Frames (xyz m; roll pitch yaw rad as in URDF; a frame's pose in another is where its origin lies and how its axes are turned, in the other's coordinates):
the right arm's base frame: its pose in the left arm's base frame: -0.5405 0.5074 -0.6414 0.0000 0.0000 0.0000
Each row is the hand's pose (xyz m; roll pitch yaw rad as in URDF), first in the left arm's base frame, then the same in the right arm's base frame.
Working: the left arm's base frame: its pose in the right arm's base frame: 0.5405 -0.5074 0.6414 0.0000 0.0000 0.0000

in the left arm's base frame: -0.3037 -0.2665 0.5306 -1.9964 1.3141 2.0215
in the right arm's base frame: 0.2368 -0.7739 1.1720 -1.9964 1.3141 2.0215
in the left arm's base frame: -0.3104 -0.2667 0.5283 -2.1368 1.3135 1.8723
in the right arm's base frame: 0.2301 -0.7741 1.1697 -2.1368 1.3135 1.8723
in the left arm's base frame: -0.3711 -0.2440 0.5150 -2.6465 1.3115 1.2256
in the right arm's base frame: 0.1694 -0.7514 1.1564 -2.6465 1.3115 1.2256
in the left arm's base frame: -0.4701 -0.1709 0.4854 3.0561 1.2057 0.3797
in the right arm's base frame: 0.0704 -0.6783 1.1268 3.0561 1.2057 0.3797
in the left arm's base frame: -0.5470 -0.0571 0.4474 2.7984 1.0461 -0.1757
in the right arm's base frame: -0.0065 -0.5645 1.0888 2.7984 1.0461 -0.1757
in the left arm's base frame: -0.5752 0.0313 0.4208 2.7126 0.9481 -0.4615
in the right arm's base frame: -0.0347 -0.4761 1.0622 2.7126 0.9481 -0.4615
